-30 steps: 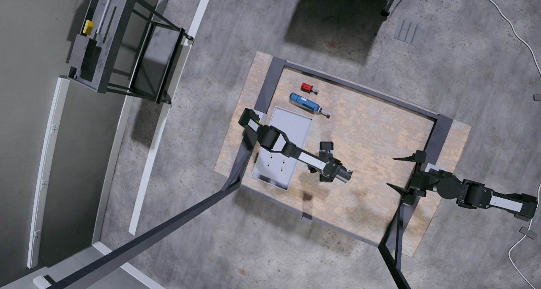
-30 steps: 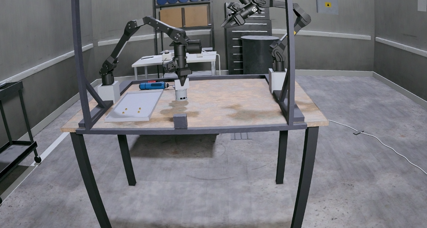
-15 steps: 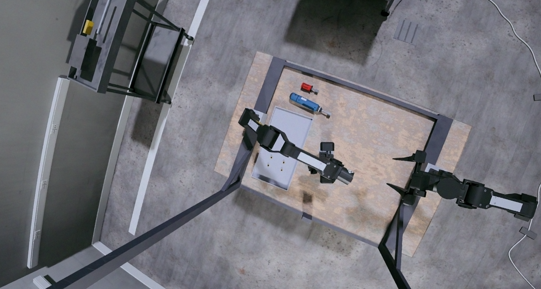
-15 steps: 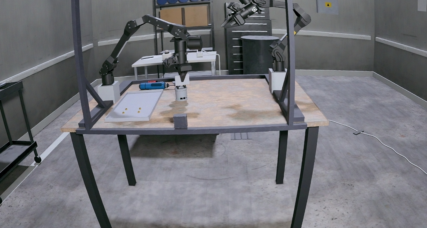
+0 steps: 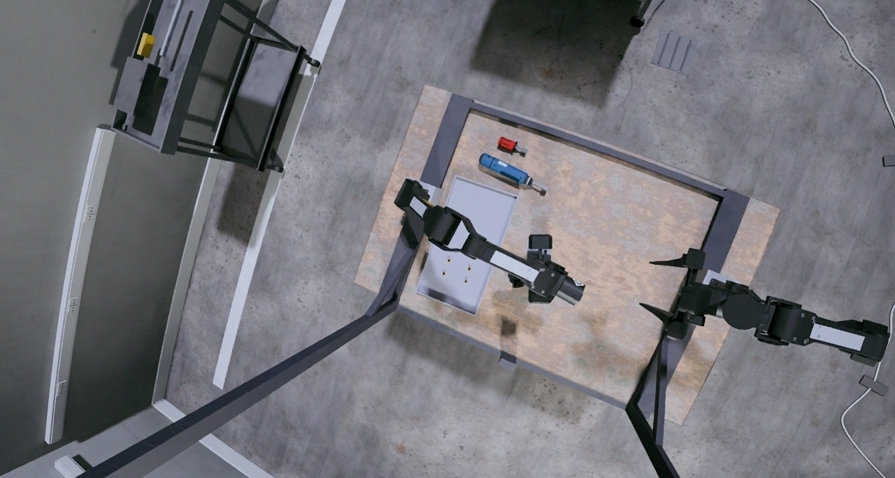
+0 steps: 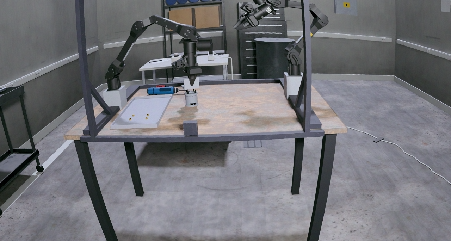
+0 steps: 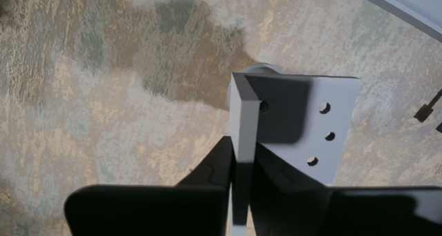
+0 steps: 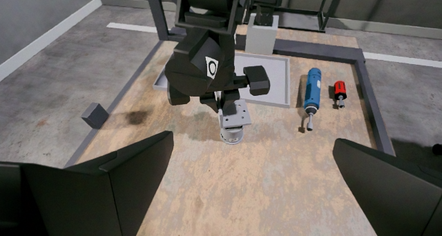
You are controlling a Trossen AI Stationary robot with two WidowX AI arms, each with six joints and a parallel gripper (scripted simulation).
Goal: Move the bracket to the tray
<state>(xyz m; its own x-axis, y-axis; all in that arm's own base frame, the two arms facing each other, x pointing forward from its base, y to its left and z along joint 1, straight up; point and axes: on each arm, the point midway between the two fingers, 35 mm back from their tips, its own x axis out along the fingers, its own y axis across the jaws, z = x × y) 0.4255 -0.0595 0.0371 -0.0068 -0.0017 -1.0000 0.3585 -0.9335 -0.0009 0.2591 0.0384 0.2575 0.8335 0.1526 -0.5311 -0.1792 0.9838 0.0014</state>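
Now: left hand 2 cm past the grey tray, 24 cm to the right of it and 13 cm above it. The rest, counted from my left hand: grey l-shaped bracket 3 cm ahead, 1 cm to the left, 4 cm below; red tool 33 cm ahead, 19 cm to the left, 12 cm below; joint module 3 cm ahead, 1 cm to the left, 10 cm below.
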